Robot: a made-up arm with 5 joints. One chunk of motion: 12 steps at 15 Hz.
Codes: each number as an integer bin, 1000 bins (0 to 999) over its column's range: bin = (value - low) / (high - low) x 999, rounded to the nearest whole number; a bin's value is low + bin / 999 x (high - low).
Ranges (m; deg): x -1..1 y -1..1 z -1..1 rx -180..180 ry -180..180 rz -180..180
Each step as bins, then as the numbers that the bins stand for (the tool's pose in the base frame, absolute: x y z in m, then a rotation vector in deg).
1 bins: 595 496 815 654 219 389
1 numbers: 0.1912 -0.0070 0.6316 55.68 -101.08 -39.82
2 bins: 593 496 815 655 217 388
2 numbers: 0.1872 -0.0070 0.6316 56.04 -101.80 -40.18
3 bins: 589 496 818 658 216 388
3 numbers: 0.1792 -0.0070 0.6376 57.12 -102.16 -40.18
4 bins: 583 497 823 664 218 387
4 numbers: 0.1672 -0.0050 0.6476 59.28 -101.44 -40.54
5 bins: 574 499 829 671 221 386
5 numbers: 0.1491 -0.0010 0.6597 61.80 -100.36 -40.90
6 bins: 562 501 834 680 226 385
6 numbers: 0.1251 0.0030 0.6697 65.05 -98.56 -41.26
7 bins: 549 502 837 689 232 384
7 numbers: 0.0991 0.0050 0.6757 68.29 -96.40 -41.62
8 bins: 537 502 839 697 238 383
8 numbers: 0.0751 0.0050 0.6797 71.17 -94.23 -41.98
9 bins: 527 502 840 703 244 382
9 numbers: 0.0551 0.0050 0.6817 73.33 -92.07 -42.34
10 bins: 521 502 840 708 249 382
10 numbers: 0.0430 0.0050 0.6817 75.14 -90.27 -42.34
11 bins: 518 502 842 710 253 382
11 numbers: 0.0370 0.0050 0.6857 75.86 -88.83 -42.34
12 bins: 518 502 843 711 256 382
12 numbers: 0.0370 0.0050 0.6877 76.22 -87.75 -42.34
